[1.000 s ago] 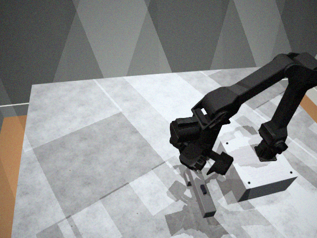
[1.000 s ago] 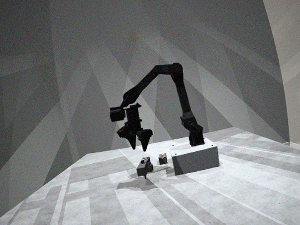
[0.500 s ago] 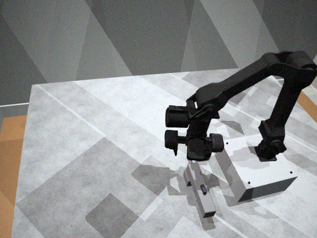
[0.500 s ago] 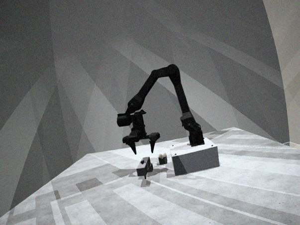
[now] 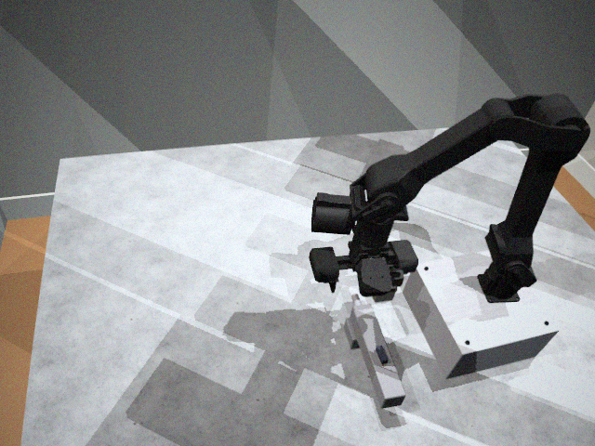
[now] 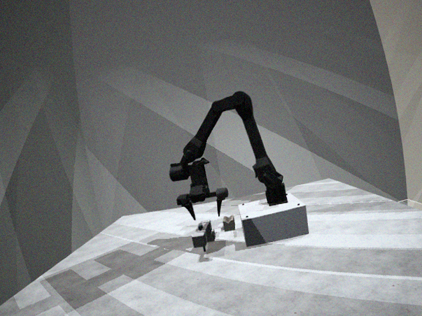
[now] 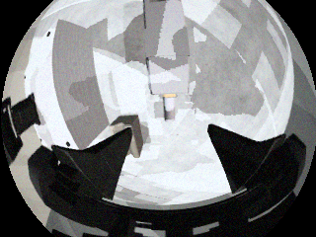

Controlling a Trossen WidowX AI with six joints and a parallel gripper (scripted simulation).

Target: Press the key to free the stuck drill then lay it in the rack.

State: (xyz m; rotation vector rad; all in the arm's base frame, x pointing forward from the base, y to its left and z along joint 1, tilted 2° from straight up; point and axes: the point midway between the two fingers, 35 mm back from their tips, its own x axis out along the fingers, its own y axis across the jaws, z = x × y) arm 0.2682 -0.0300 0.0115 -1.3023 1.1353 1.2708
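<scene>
Now: the drill 1 cm behind my gripper tip, 7 cm to the left of it and 1 cm below it. From my gripper tip the other things lie so: housing block: 1 cm behind, 13 cm to the left, 2 cm below; then blue key: 2 cm behind, 15 cm to the left, 1 cm below; then notched rack: 7 cm behind, 5 cm to the right, 4 cm below.
</scene>
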